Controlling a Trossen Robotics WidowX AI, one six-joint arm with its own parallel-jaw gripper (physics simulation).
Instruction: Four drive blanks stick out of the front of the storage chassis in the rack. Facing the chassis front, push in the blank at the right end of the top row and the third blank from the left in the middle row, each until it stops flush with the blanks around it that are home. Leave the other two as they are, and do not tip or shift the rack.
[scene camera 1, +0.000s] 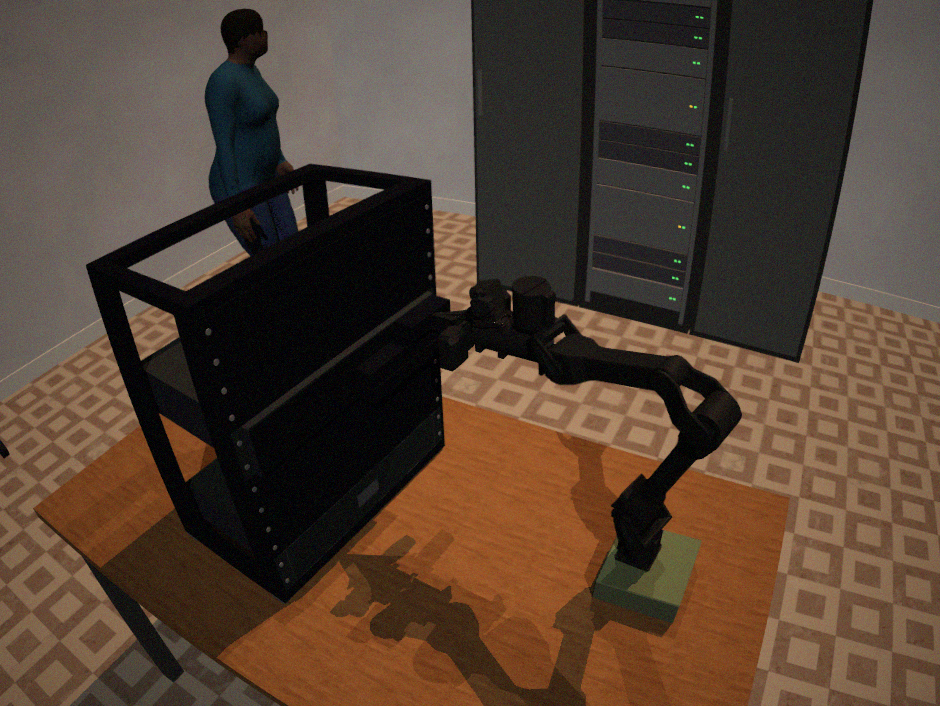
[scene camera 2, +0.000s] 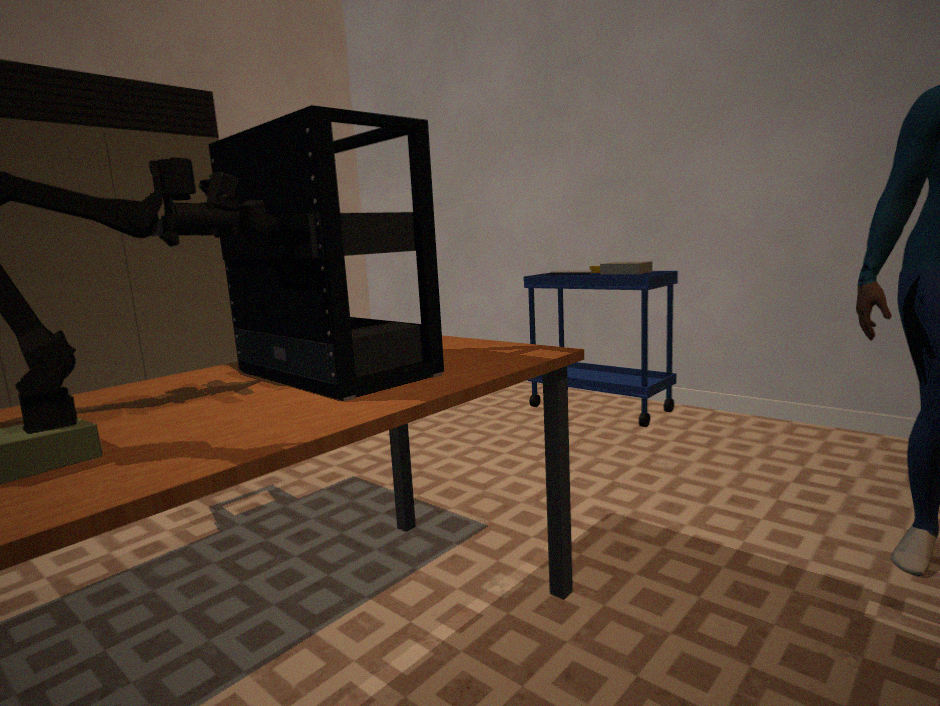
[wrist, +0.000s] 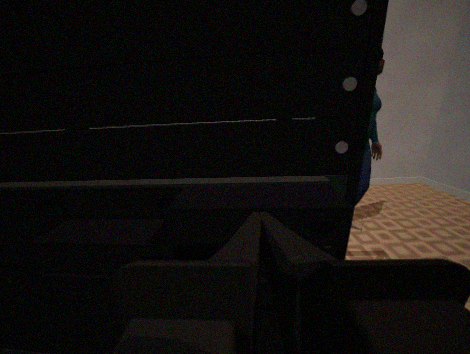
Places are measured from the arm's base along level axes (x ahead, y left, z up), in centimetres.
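Pixels of known places: gripper, between the fingertips: (scene camera 1: 432, 316) (scene camera 2: 278, 220) (wrist: 258, 219); arm's base, origin of its link: (scene camera 1: 638, 552) (scene camera 2: 49, 426).
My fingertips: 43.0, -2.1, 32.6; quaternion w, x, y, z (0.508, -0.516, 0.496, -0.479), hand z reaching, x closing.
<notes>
For each thing: its top centre in the pictures, then the offset to it from my fingertips, as dx, dy, dz. Level surfaces: height alone.
- black rack, centre of its top: (scene camera 1: 265, 217) (scene camera 2: 309, 132) +18.6, +17.1, +20.8
- top-row right-end blank, centre of its top: (wrist: 253, 175) (scene camera 1: 403, 304) (scene camera 2: 304, 216) +6.0, +0.3, +0.8
- protruding blank, centre of its top: (wrist: 142, 204) (scene camera 1: 363, 348) (scene camera 2: 281, 232) +6.0, +11.3, -2.1
- wooden table, height of its surface: dz -38.0
The black rack (scene camera 1: 123, 341) (scene camera 2: 425, 243) (wrist: 352, 115) stands upright on the table. The storage chassis (scene camera 1: 326, 440) (wrist: 100, 185) is in its middle; its front is very dark. In the wrist view the top-row right-end blank (wrist: 260, 196) shows a faint purplish top face and sticks out. Another protruding blank (wrist: 105, 231) shows lower and to the left; its exact column cannot be told. The other protruding blanks cannot be made out. My gripper (scene camera 1: 439, 315) (wrist: 259, 219) is shut and empty, its tips just below the right-end blank's front edge; contact is unclear.
The rack stands on the wooden table (scene camera 1: 531, 493) (scene camera 2: 303, 425). The arm's base sits on a green block (scene camera 1: 680, 558) (scene camera 2: 75, 444). A person (scene camera 1: 243, 113) (scene camera 2: 923, 205) stands behind the rack. A tall server cabinet (scene camera 1: 531, 151) and a blue cart (scene camera 2: 600, 281) stand beyond the table.
</notes>
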